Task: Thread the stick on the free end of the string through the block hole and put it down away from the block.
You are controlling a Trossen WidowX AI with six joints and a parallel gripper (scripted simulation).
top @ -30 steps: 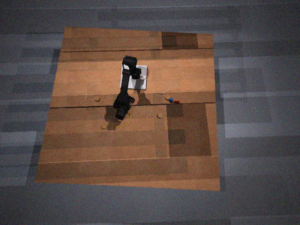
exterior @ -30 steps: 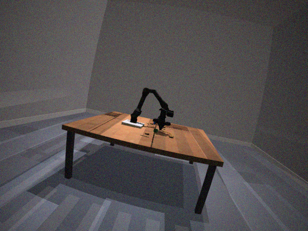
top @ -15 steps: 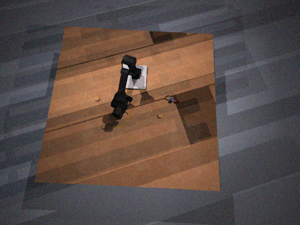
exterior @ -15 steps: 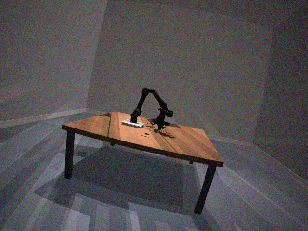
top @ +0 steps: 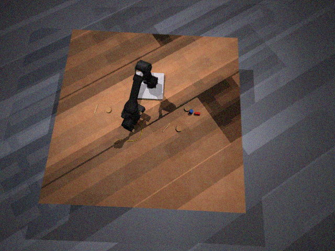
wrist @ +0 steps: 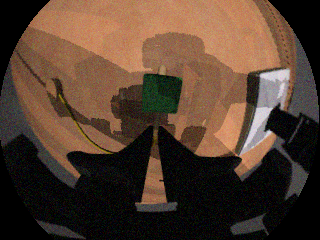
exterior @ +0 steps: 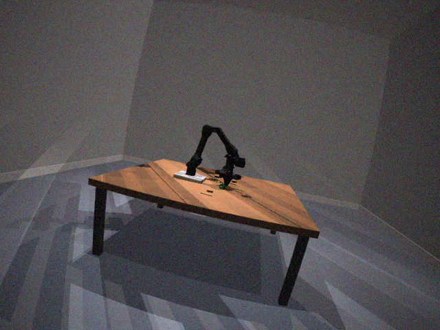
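My gripper tip is 10 mm past the thin wooden stick and 10 mm to the left of it. The rest, counted from my gripper tip: green block 20 mm behind, 40 mm to the right; then round wooden button 130 mm ahead, 140 mm to the right, 10 mm below; then blue piece 50 mm behind, 390 mm to the left.
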